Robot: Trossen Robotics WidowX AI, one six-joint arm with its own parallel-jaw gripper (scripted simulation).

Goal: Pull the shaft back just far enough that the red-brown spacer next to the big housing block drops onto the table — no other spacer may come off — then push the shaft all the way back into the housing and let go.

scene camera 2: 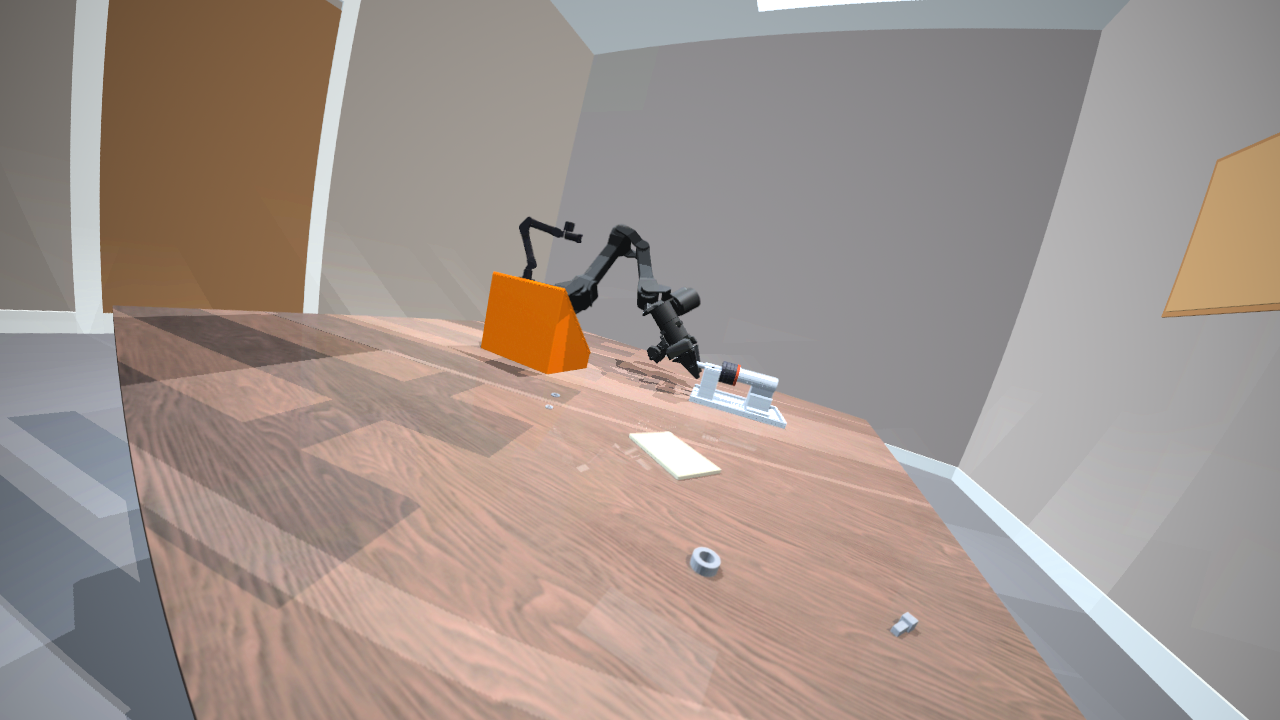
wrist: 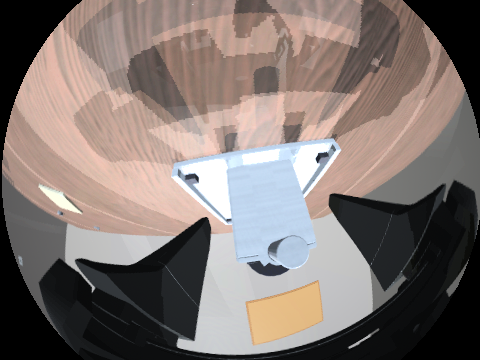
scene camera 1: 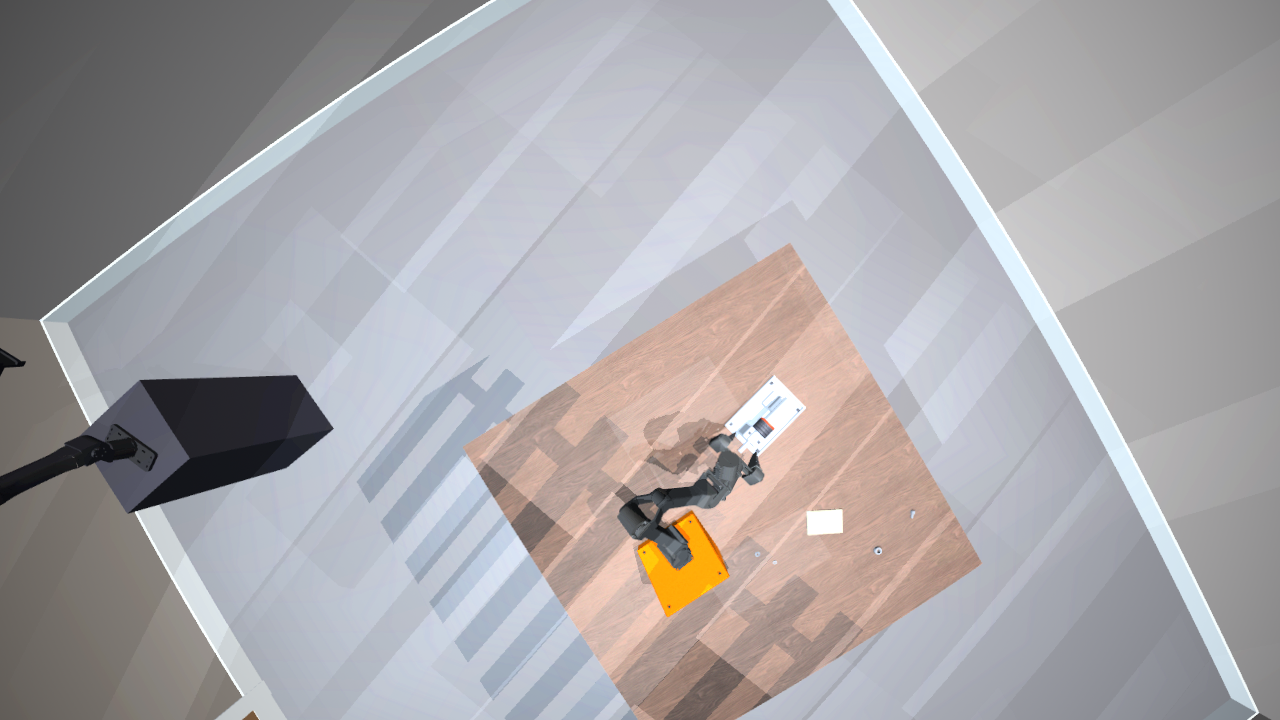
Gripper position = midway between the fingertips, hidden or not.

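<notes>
Scene camera 2: gripper (scene camera 2: 699, 375) open, holding nothing; cream flat plate (scene camera 2: 675, 456); housing block (scene camera 2: 756, 406). Scene camera 1: cream flat plate (scene camera 1: 828, 521); gripper (scene camera 1: 745, 442); housing block (scene camera 1: 773, 401). Wrist view: gripper (wrist: 272, 212); housing block (wrist: 260, 191).
</notes>
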